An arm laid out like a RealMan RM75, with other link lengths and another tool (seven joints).
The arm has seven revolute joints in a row. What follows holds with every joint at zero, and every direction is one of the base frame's. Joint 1 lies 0.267 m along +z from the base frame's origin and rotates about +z. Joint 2 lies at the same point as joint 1 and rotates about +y. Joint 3 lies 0.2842 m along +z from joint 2 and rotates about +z. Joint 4 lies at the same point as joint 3 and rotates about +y. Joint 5 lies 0.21 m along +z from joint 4 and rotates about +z. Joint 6 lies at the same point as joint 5 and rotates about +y. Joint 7 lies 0.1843 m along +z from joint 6 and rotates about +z. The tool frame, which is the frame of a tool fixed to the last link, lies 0.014 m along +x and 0.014 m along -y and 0.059 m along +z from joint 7; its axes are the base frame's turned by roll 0, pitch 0.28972 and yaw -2.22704 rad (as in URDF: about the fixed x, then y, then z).
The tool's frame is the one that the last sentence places.
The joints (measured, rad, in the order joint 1, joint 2, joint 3, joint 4, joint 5, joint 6, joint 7), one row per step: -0.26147, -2.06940, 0.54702, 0.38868, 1.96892, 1.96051, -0.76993; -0.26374, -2.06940, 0.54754, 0.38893, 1.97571, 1.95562, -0.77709; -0.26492, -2.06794, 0.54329, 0.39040, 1.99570, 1.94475, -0.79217; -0.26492, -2.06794, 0.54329, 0.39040, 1.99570, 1.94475, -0.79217; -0.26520, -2.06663, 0.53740, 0.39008, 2.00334, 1.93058, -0.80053; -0.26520, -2.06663, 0.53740, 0.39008, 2.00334, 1.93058, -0.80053; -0.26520, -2.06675, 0.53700, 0.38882, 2.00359, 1.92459, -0.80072; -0.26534, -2.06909, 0.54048, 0.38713, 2.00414, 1.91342, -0.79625; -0.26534, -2.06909, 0.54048, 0.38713, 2.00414, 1.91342, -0.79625; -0.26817, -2.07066, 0.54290, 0.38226, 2.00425, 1.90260, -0.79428
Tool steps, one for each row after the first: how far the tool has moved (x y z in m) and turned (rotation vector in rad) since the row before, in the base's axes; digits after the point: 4 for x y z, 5 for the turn. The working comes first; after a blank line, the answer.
Tool pose at each row, in the base's axes (x y z in m, rotation vector in rad; the steps are taken from these numbers as rounded here): -0.2512, 0.2469, -0.0461, 0.74239, 2.51007, 0.94324; -0.2518, 0.2472, -0.0478, 0.73762, 2.51941, 0.93058; -0.2553, 0.2470, -0.0509, 0.72389, 2.54526, 0.90581; -0.2553, 0.2470, -0.0509, 0.72389, 2.54526, 0.90581; -0.2588, 0.2489, -0.0523, 0.71072, 2.56500, 0.90475; -0.2588, 0.2489, -0.0523, 0.71072, 2.56500, 0.90475; -0.2597, 0.2496, -0.0531, 0.70761, 2.57026, 0.90704; -0.2605, 0.2503, -0.0557, 0.70926, 2.57781, 0.90842; -0.2605, 0.2503, -0.0557, 0.70926, 2.57781, 0.90842; -0.2608, 0.2515, -0.0581, 0.70750, 2.58357, 0.90805

-0.0006, 0.0003, -0.0017, -0.01007, 0.00470, 0.00399; -0.0035, -0.0002, -0.0031, -0.02052, 0.01387, 0.01369; 0.0000, 0.0000, 0.0000, 0.00000, 0.00000, 0.00000; -0.0035, 0.0019, -0.0014, -0.00342, 0.01104, 0.01576; 0.0000, 0.0000, 0.0000, 0.00000, 0.00000, 0.00000; -0.0009, 0.0007, -0.0008, 0.00098, 0.00335, 0.00450; -0.0008, 0.0007, -0.0026, 0.00110, 0.00726, 0.00264; 0.0000, 0.0000, 0.0000, 0.00000, 0.00000, 0.00000; -0.0003, 0.0012, -0.0024, -0.00066, 0.00413, 0.00341
